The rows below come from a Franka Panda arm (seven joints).
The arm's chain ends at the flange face. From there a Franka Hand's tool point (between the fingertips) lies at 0.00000 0.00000 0.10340 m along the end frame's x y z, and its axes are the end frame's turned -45 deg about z.
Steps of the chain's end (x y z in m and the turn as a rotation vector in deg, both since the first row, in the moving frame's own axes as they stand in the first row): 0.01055, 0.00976, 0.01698, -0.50, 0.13, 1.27; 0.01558, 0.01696, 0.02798, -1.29, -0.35, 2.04; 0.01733, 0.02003, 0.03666, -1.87, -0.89, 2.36; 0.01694, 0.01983, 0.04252, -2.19, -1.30, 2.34; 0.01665, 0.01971, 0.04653, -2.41, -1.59, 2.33; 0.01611, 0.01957, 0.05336, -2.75, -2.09, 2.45; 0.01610, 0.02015, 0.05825, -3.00, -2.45, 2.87
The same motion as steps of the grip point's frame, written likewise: 0.00008, 0.01516, 0.01698, -0.45, -0.26, 1.27; -0.00309, 0.02417, 0.02795, -0.66, -1.16, 2.04; -0.00546, 0.02759, 0.03659, -0.69, -1.95, 2.36; -0.00652, 0.02704, 0.04242, -0.63, -2.47, 2.34; -0.00729, 0.02665, 0.04640, -0.58, -2.83, 2.33; -0.00864, 0.02594, 0.05317, -0.47, -3.42, 2.45; -0.00983, 0.02616, 0.05801, -0.39, -3.85, 2.87
